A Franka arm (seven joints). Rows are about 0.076 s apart.
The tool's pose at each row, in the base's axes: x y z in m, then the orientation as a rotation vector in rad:
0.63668, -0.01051, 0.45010, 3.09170, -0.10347, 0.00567
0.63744, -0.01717, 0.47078, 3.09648, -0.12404, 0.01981
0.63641, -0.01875, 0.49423, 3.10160, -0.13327, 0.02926
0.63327, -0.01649, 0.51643, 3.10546, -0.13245, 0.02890
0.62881, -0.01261, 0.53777, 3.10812, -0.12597, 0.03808
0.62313, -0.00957, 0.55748, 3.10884, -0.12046, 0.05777
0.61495, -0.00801, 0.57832, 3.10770, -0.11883, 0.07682
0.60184, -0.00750, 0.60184, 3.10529, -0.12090, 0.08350
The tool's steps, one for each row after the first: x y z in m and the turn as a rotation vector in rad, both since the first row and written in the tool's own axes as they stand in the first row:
0.00131, 0.00758, -0.02033, 0.00586, 0.00861, 0.01339
0.00051, 0.01035, -0.04368, 0.01161, 0.01434, 0.01935
-0.00265, 0.00937, -0.06597, 0.01542, 0.01397, 0.01872
-0.00725, 0.00683, -0.08748, 0.01811, 0.01987, 0.01463
-0.01302, 0.00512, -0.10733, 0.01935, 0.03257, 0.01138
-0.02117, 0.00512, -0.12824, 0.01896, 0.04487, 0.01066
-0.03416, 0.00661, -0.15178, 0.01695, 0.04924, 0.01214

